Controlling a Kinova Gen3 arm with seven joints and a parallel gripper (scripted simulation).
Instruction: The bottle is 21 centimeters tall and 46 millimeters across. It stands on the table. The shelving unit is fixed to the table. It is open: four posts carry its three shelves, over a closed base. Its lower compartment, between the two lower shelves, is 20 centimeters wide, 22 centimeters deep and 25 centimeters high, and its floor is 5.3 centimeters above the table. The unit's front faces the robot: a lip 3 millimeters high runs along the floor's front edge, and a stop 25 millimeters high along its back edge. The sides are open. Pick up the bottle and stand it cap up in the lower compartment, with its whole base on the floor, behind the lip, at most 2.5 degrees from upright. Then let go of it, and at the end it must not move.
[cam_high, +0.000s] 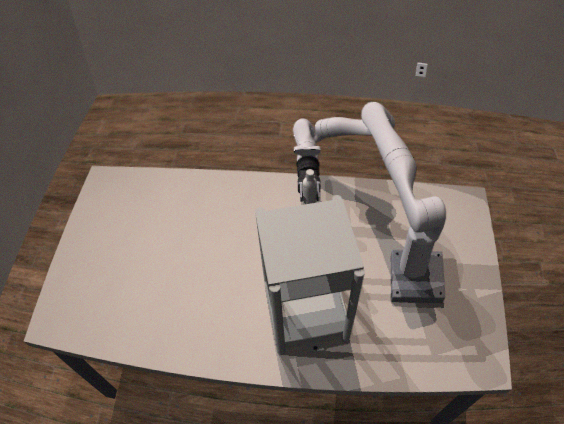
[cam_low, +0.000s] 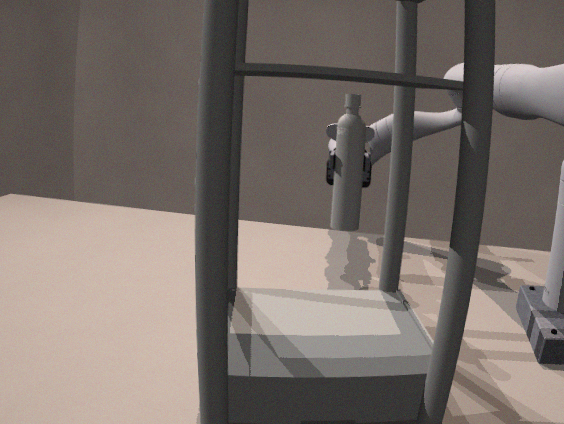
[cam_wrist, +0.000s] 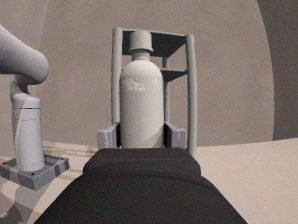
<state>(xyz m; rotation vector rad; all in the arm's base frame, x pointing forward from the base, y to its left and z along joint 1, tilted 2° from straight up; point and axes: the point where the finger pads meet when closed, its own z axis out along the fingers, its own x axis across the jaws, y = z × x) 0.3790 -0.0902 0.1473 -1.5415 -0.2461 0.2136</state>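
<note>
My gripper is now 330 mm to the right of the shelving unit, 80 mm past it and 30 mm below it.
</note>
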